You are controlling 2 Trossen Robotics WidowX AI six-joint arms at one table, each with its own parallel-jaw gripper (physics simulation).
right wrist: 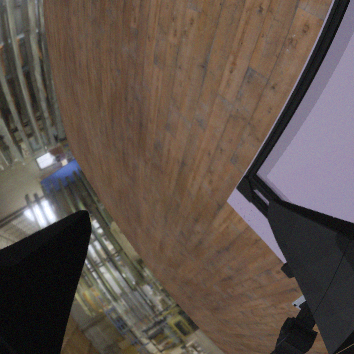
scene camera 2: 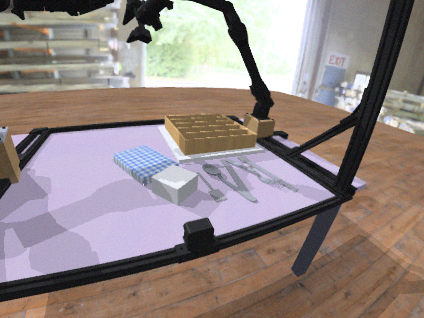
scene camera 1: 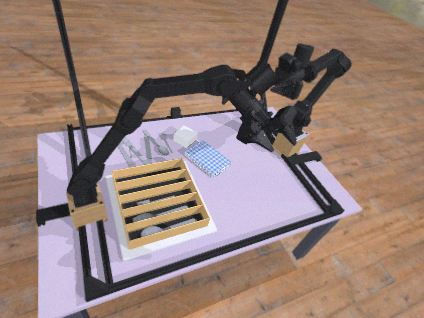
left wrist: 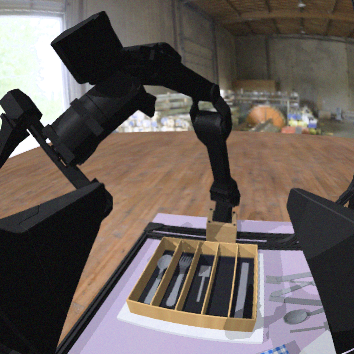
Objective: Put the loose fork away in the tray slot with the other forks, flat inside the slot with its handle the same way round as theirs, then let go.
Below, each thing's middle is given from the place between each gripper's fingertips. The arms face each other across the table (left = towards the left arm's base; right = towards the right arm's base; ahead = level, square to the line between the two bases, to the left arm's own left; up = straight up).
Now: left hand 430 mm above the white block (scene camera 2: 175,184), 260 mm past it and 100 mm to the left of it. From my left hand the other things lie so: wooden cutlery tray (scene camera 1: 155,181): 420 mm below, 340 mm to the right, 30 mm ahead.
I see the wooden cutlery tray 200 mm behind my right hand, 270 mm to the right of it and 360 mm below it. Also, from my right hand: white block: 490 mm behind, 20 mm to the right, 370 mm below.
